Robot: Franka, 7 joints.
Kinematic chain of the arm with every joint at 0, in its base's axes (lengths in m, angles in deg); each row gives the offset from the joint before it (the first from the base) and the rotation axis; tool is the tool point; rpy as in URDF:
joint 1: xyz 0 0 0.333 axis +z
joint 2: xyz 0 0 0 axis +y
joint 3: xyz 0 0 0.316 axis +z
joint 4: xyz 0.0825 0 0 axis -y
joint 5: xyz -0.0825 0 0.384 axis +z
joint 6: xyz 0 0 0 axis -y
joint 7: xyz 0.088 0 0 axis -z
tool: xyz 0 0 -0.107 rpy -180 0 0
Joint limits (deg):
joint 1: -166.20..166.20
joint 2: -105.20..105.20
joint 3: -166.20..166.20
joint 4: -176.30..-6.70
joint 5: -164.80..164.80
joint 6: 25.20..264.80
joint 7: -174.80..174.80
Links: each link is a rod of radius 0.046 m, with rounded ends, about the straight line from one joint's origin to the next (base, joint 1, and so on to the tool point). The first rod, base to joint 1, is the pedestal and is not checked.
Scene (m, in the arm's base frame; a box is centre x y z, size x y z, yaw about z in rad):
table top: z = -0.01
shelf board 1: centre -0.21 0.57 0.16 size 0.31 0.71 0.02 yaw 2
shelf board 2: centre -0.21 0.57 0.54 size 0.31 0.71 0.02 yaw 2
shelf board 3: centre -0.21 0.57 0.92 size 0.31 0.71 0.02 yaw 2
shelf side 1: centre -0.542 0.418 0.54 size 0.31 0.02 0.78 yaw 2
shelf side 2: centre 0.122 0.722 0.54 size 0.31 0.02 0.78 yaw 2
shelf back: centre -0.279 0.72 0.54 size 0.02 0.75 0.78 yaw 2
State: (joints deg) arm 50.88 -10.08 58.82 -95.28 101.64 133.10 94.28
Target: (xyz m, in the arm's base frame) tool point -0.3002 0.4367 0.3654
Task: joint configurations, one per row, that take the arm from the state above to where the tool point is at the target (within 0.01 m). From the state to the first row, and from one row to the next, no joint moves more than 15 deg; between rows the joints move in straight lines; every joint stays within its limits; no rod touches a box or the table.
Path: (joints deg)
1: 54.88 -24.05 51.80 -105.43 102.20 137.12 94.28
2: 58.88 -38.03 44.79 -115.58 102.76 141.14 94.28
3: 62.88 -52.00 37.77 -125.73 103.32 145.16 94.28
4: 66.88 -65.98 30.75 -135.88 103.88 149.18 94.28
5: 75.66 -61.66 39.37 -146.71 104.48 151.80 94.28
6: 84.43 -57.34 47.99 -157.55 105.07 154.42 94.28
7: 93.21 -53.02 56.61 -168.39 105.66 157.04 94.28
8: 84.28 -39.64 58.76 -159.18 104.36 151.14 94.28
9: 75.35 -26.26 60.91 -149.97 103.06 145.25 94.28
10: 66.43 -12.88 63.06 -140.76 101.75 139.36 94.28
11: 57.50 0.50 65.21 -131.55 100.45 133.46 94.28

